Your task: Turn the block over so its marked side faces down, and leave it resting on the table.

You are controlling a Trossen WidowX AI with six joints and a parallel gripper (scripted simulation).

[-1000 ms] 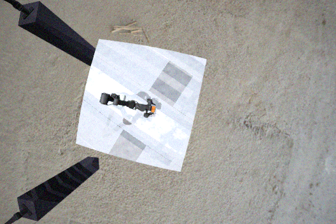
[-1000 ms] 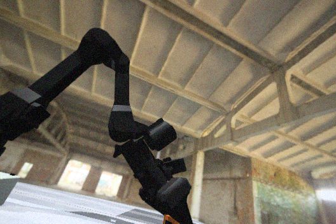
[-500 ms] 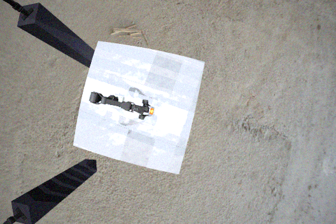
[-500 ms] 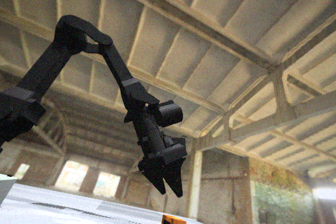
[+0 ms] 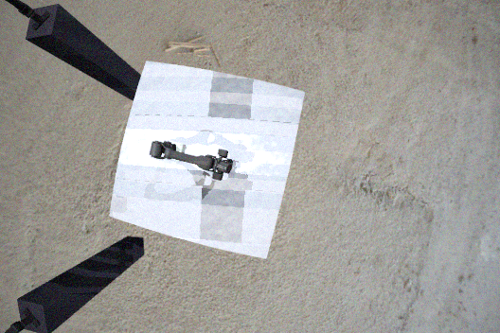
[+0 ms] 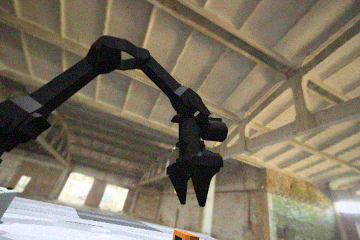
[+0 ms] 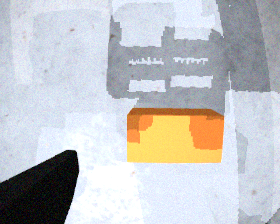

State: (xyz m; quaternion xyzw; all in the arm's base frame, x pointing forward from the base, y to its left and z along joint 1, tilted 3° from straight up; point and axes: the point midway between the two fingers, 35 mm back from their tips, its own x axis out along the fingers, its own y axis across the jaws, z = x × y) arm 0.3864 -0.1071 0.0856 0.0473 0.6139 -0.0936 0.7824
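Now: gripper tip 1 cm past the block and 7 cm above it.
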